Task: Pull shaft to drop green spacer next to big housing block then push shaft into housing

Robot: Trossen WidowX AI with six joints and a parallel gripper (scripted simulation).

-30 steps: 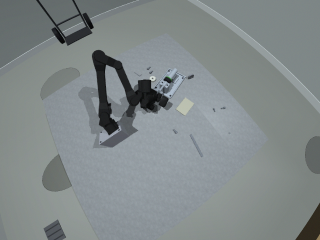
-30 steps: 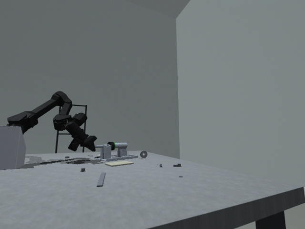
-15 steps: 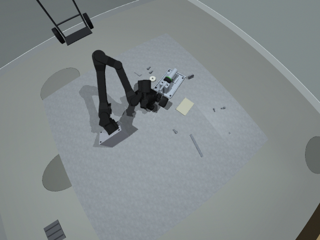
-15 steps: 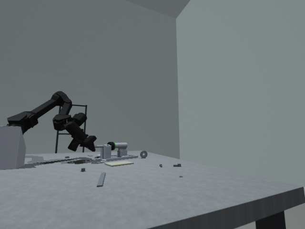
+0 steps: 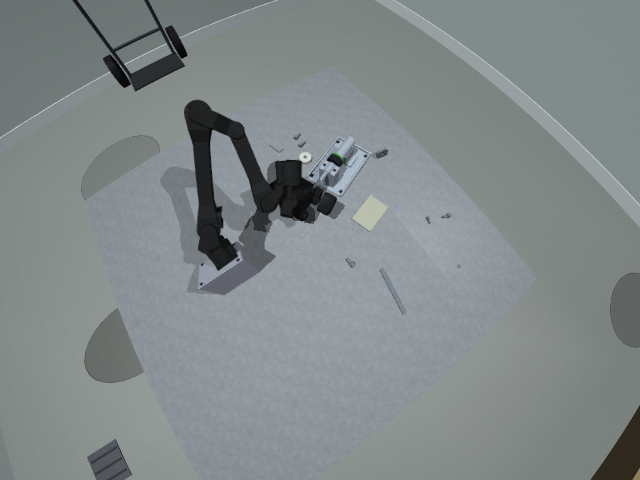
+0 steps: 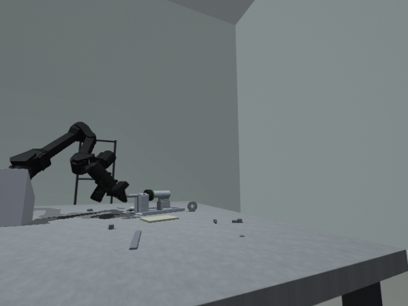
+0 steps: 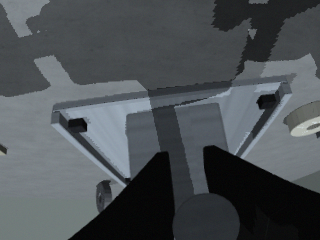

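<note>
Right now my gripper tip is 50 mm short of the grey shaft, 20 mm to the right of it and 20 mm below it. Round my gripper tip: green spacer 120 mm ahead, 40 mm to the left, 20 mm above; white ring 150 mm to the left, 70 mm ahead, 50 mm below; dark spacer 90 mm ahead, 30 mm to the left, 20 mm above.
</note>
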